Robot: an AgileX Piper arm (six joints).
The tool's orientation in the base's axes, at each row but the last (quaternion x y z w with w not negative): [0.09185, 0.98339, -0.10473, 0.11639]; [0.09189, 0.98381, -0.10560, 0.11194]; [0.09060, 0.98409, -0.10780, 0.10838]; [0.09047, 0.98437, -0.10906, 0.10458]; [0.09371, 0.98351, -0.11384, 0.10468]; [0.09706, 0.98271, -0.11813, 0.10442]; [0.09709, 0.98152, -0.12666, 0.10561]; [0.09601, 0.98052, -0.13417, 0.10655]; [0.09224, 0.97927, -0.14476, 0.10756]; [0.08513, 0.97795, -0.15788, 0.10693]
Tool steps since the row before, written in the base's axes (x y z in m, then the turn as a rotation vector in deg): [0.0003, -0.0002, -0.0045, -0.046, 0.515, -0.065]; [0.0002, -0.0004, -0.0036, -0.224, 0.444, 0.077]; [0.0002, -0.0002, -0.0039, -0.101, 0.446, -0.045]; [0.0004, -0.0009, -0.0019, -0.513, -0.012, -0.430]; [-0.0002, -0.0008, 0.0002, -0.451, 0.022, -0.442]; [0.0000, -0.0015, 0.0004, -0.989, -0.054, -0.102]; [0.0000, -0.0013, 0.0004, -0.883, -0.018, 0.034]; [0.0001, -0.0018, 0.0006, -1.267, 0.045, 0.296]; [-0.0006, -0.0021, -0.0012, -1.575, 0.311, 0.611]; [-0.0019, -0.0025, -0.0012, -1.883, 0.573, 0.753]
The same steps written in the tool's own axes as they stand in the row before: [0.0008, 0.0007, 0.0044, 0.141, 0.498, -0.065]; [0.0006, 0.0003, 0.0036, 0.266, 0.366, -0.220]; [0.0007, 0.0006, 0.0038, 0.177, 0.417, -0.080]; [-0.0001, -0.0004, 0.0021, 0.589, -0.030, 0.318]; [0.0000, -0.0008, 0.0000, 0.537, 0.017, 0.332]; [-0.0003, -0.0015, 0.0000, 0.963, -0.243, -0.070]; [-0.0003, -0.0013, 0.0000, 0.836, -0.217, -0.189]; [-0.0005, -0.0018, 0.0000, 1.153, -0.304, -0.523]; [0.0005, -0.0018, 0.0016, 1.413, -0.202, -0.955]; [0.0018, -0.0024, 0.0016, 1.711, -0.060, -1.229]
